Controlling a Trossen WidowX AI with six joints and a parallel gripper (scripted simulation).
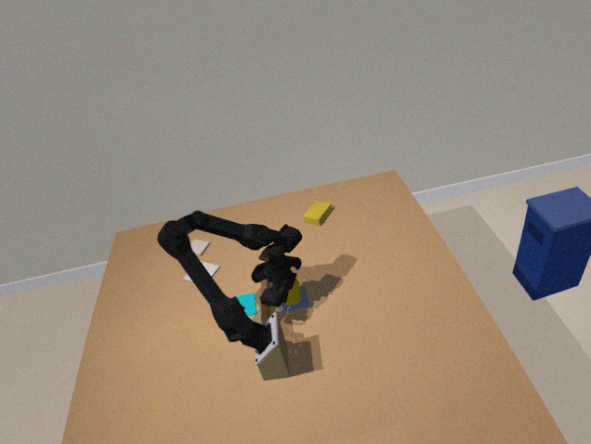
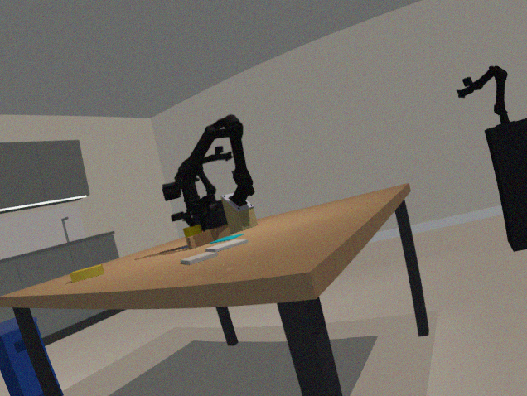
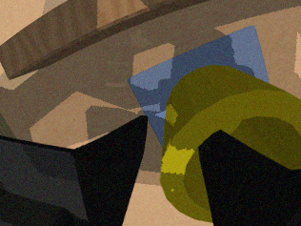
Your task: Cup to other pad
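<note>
Right now my gripper tip is 20 mm short of the yellow cup and 10 mm to the left of it. The rest, counted from my gripper tip: light blue pad (30 mm ahead, 20 mm to the right, 40 mm below); then low wooden wall (30 mm ahead, 70 mm to the left, 20 mm below); then cyan pad (40 mm ahead, 150 mm to the left, 40 mm below).
</note>
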